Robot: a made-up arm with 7 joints.
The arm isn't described. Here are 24 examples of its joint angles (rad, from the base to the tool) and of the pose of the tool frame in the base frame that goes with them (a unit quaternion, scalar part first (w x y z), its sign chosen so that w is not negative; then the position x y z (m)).
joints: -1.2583 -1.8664 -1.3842 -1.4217 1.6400 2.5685 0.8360
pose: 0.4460 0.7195 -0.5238 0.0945 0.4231 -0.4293 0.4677
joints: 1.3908 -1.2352 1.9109 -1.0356 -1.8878 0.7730 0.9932
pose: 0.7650 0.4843 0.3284 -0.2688 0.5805 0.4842 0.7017
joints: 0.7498 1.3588 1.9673 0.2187 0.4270 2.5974 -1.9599
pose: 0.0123 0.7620 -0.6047 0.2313 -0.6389 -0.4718 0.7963
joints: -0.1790 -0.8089 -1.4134 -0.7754 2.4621 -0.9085 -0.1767
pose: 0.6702 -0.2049 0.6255 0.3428 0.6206 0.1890 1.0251
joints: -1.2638 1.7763 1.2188 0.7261 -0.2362 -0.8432 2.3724
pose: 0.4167 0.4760 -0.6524 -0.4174 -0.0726 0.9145 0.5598
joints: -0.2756 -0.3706 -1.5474 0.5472 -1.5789 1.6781 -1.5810
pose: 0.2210 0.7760 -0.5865 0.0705 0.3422 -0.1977 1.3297
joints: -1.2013 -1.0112 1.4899 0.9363 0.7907 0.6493 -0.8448
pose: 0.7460 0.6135 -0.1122 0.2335 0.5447 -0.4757 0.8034
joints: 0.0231 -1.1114 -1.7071 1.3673 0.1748 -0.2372 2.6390
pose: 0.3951 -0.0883 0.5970 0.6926 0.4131 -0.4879 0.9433
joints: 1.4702 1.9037 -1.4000 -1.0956 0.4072 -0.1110 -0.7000
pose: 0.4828 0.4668 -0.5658 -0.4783 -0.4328 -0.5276 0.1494
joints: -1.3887 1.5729 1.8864 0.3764 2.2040 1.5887 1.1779
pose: 0.4057 0.7146 0.5691 -0.0283 0.0447 0.8712 0.4439
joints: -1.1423 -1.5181 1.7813 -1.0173 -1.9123 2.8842 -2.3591
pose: 0.0773 0.7938 -0.4611 0.3890 -0.1925 -0.5918 0.5970
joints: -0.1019 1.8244 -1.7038 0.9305 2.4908 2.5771 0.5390
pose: 0.8477 -0.2171 0.1994 -0.4411 -0.6635 -0.3009 0.3888
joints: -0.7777 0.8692 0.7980 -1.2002 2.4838 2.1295 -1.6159
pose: 0.0242 -0.3274 0.5739 -0.7503 -0.6811 0.3855 0.7696
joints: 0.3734 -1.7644 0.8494 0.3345 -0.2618 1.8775 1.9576
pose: 0.1360 0.9174 0.2419 -0.2852 0.8050 0.2452 0.3394
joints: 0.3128 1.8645 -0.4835 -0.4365 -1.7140 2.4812 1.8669
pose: 0.2372 0.2576 0.9353 0.0516 -0.6920 0.0040 0.1493
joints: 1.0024 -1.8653 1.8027 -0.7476 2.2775 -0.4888 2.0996
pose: 0.5119 -0.0964 -0.7264 -0.4483 0.7118 0.5102 0.3287
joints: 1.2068 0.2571 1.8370 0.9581 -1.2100 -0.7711 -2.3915
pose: 0.2063 0.7876 0.4488 -0.3684 -0.3709 -0.1223 1.3481
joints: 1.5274 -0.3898 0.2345 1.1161 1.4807 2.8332 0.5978
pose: 0.2759 0.9250 0.2054 -0.1612 -0.0044 0.5408 0.9121
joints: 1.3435 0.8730 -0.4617 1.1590 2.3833 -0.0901 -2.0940
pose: 0.1022 -0.4252 0.6841 -0.5838 0.0973 -0.1677 1.2774
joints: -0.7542 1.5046 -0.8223 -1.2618 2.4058 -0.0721 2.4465
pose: 0.8755 0.2837 -0.3778 -0.1019 -0.2721 0.7632 0.3291
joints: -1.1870 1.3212 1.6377 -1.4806 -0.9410 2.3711 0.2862
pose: 0.5758 -0.2104 0.6765 -0.4081 -0.5245 0.1711 0.6136
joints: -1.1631 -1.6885 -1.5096 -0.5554 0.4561 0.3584 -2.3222
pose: 0.3344 -0.5736 0.6521 0.3660 0.5235 -0.6738 0.5766
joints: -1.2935 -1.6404 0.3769 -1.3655 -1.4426 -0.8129 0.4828
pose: 0.1817 -0.3449 0.1027 0.9151 -0.1245 -0.4483 0.9381
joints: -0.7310 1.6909 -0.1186 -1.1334 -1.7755 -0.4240 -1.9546
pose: 0.3254 0.1359 -0.6447 -0.6783 -0.3167 0.3730 -0.0218
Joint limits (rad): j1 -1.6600..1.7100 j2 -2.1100..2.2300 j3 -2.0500..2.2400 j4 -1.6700..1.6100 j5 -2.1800..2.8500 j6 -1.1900..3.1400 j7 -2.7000..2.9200
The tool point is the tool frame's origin. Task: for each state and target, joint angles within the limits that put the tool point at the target. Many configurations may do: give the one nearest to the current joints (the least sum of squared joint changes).
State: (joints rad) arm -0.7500 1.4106 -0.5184 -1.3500 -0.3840 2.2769 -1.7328
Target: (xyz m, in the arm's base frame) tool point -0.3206 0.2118 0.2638
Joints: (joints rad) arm -0.4982 1.2862 -0.3532 -1.6700 -0.4763 2.3328 -1.7682
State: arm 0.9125 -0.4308 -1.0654 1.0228 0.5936 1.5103 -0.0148
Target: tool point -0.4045 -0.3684 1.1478
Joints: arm 0.0520 0.3752 -1.5954 1.0032 0.6274 1.6552 -0.0204
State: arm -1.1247 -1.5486 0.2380 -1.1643 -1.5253 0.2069 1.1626
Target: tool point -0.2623 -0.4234 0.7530
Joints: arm -1.3686 -2.0326 0.7311 -1.6586 -1.3919 0.1352 1.1330
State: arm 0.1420 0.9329 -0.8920 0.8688 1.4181 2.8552 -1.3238
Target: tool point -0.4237 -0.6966 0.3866
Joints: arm 0.7568 1.7455 -1.1189 0.3441 1.1693 2.4524 -1.2916
